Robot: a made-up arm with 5 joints. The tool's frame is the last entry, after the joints. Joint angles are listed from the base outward. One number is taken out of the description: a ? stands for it. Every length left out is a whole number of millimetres.
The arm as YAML. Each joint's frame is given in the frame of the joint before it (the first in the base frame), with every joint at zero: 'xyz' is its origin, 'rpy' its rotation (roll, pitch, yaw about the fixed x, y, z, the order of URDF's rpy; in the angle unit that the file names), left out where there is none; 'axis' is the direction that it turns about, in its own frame. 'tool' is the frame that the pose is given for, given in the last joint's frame.
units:
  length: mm
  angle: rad
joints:
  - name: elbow
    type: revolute
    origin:
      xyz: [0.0, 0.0, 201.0]
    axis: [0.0, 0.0, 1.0]
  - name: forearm
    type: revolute
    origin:
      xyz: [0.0, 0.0, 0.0]
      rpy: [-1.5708, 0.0, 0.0]
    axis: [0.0, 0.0, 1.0]
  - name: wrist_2
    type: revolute
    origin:
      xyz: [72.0, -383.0, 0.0]
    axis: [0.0, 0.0, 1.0]
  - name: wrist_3
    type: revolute
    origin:
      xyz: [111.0, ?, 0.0]
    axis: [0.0, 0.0, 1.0]
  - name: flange
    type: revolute
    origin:
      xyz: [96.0, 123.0, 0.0]
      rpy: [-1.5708, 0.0, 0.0]
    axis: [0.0, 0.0, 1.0]
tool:
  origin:
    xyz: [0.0, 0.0, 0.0]
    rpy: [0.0, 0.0, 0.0]
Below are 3 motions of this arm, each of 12 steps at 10 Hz.
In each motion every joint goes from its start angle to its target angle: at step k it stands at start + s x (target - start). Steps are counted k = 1, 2, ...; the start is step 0. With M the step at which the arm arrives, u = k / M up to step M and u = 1 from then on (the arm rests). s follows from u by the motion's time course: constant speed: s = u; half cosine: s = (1 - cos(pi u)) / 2; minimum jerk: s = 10 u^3 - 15 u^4 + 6 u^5.
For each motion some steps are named. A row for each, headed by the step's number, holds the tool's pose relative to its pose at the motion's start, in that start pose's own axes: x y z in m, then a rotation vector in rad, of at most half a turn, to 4 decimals.
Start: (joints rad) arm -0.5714 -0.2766 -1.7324 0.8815 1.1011
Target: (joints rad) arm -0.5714 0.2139 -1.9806 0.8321 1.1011
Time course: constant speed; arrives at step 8
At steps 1, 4, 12:
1: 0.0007 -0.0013 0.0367 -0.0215 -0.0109 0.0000
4: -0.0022 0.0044 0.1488 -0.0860 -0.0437 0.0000
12: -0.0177 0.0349 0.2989 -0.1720 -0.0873 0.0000

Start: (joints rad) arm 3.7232 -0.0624 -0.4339 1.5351 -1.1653
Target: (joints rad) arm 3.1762 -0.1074 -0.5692 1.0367 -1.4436
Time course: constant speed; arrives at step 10
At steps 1, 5, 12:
1: -0.0150 0.0119 -0.0139 -0.0451 0.0686 0.0015
5: -0.0940 0.0537 -0.0634 -0.2489 0.3089 0.0401
12: -0.2310 0.0838 -0.1014 -0.5399 0.5167 0.1614

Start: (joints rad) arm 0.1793 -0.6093 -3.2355 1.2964 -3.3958
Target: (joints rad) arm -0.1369 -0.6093 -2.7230 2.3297 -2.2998
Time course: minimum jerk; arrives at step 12
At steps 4, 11, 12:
4: 0.0411 0.0442 0.0787 0.0003 0.3279 0.1794
11: 0.2754 0.1382 0.2252 0.7895 1.4096 0.7814
12: 0.2768 0.1385 0.2254 0.7984 1.4148 0.7840

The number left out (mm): 492.0
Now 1 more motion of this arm.
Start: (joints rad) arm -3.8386 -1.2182 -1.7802 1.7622 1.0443
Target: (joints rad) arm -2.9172 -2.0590 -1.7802 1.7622 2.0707
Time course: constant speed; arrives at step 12
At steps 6, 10, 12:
6: 0.0840 0.3103 -0.1691 0.5250 -0.3365 0.4391
10: 0.2012 0.5642 -0.1274 0.7613 -0.7348 0.7892
12: 0.2575 0.6856 -0.0550 0.8294 -0.9782 0.9706

